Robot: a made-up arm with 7 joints. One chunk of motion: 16 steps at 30 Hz.
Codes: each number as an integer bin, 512 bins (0 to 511) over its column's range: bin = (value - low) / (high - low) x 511, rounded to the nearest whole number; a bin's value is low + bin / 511 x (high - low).
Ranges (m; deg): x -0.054..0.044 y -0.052..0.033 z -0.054..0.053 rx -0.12..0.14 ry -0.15..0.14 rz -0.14..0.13
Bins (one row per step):
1: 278 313 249 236 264 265
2: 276 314 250 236 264 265
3: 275 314 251 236 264 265
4: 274 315 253 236 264 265
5: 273 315 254 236 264 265
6: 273 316 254 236 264 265
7: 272 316 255 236 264 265
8: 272 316 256 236 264 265
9: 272 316 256 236 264 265
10: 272 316 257 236 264 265
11: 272 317 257 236 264 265
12: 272 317 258 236 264 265
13: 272 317 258 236 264 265
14: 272 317 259 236 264 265
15: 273 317 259 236 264 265
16: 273 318 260 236 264 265
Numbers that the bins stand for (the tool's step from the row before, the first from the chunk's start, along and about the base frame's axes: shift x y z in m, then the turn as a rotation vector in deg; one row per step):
1: -0.00068 0.00006 -0.00186 0.000 0.000 0.000
2: -0.00107 0.00023 -0.00165 0.000 0.000 0.000
3: -0.00126 0.00023 -0.00144 0.000 0.000 0.000
4: -0.00145 0.00040 -0.00102 0.000 0.000 0.000
5: -0.00164 0.00040 -0.00081 0.000 0.000 0.000
6: -0.00164 0.00056 -0.00081 0.000 0.000 0.000
7: -0.00184 0.00056 -0.00060 0.000 0.000 0.000
8: -0.00184 0.00056 -0.00040 0.000 0.000 0.000
9: -0.00184 0.00056 -0.00040 0.000 0.000 0.000
10: -0.00184 0.00056 -0.00019 0.000 0.000 0.000
11: -0.00184 0.00073 -0.00019 0.000 0.000 0.000
12: -0.00184 0.00073 0.00002 0.000 0.000 0.000
13: -0.00184 0.00073 0.00002 0.000 0.000 0.000
14: -0.00184 0.00073 0.00023 0.000 0.000 0.000
15: -0.00164 0.00073 0.00023 0.000 0.000 0.000
16: -0.00164 0.00090 0.00044 0.000 0.000 0.000

